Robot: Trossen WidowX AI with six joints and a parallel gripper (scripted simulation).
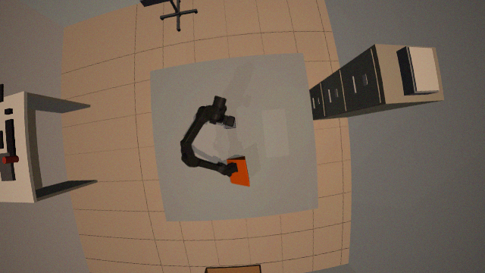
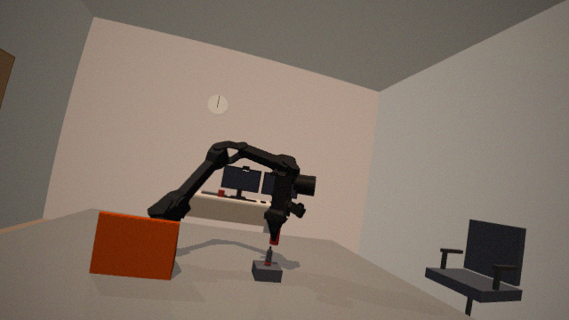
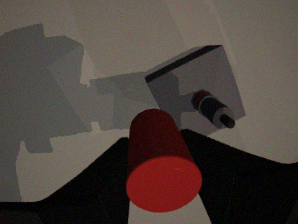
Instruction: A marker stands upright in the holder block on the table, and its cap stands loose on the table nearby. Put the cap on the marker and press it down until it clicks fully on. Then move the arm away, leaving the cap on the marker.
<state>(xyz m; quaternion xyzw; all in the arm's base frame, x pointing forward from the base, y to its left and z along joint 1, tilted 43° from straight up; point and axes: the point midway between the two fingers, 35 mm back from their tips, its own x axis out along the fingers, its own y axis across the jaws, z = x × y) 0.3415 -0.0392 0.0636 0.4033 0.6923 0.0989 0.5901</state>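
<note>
The dark grey holder block lies 2 cm behind my gripper tip, 4 cm to the right of it and 8 cm below it. The rest, counted from my gripper tip: red cap (1 cm above).
</note>
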